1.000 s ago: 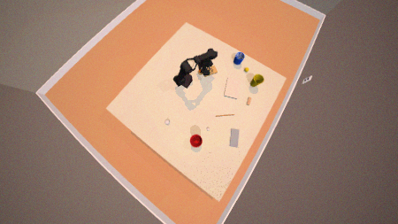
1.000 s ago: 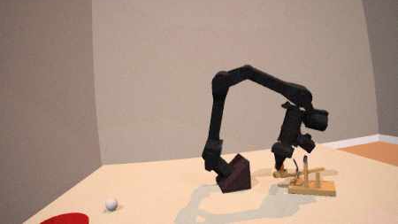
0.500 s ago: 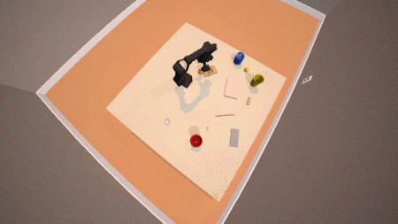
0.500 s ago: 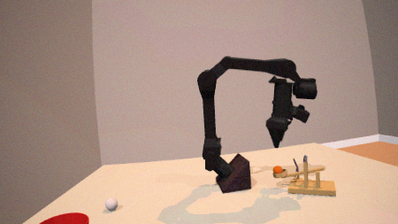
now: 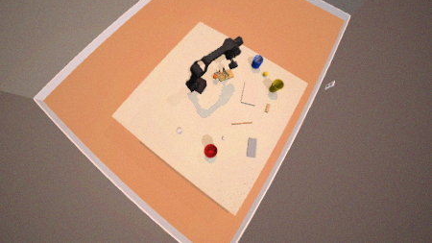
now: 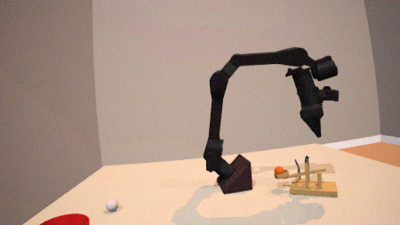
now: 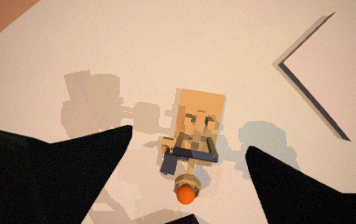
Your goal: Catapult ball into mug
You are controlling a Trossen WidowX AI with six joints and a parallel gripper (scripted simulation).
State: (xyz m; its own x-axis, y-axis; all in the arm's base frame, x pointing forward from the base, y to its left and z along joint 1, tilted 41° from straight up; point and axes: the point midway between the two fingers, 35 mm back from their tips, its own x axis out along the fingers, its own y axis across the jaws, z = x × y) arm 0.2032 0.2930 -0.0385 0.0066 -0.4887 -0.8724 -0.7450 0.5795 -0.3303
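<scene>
The orange ball is 12 cm below my gripper tip, 11 cm to the right of it and 8 cm behind it. Also, from my gripper tip: wooden catapult (13 cm below, 5 cm to the right, 5 cm behind); blue mug (22 cm to the left, 20 cm ahead, 16 cm below); pale flat plate (27 cm ahead, 18 cm below, 8 cm to the right).
</scene>
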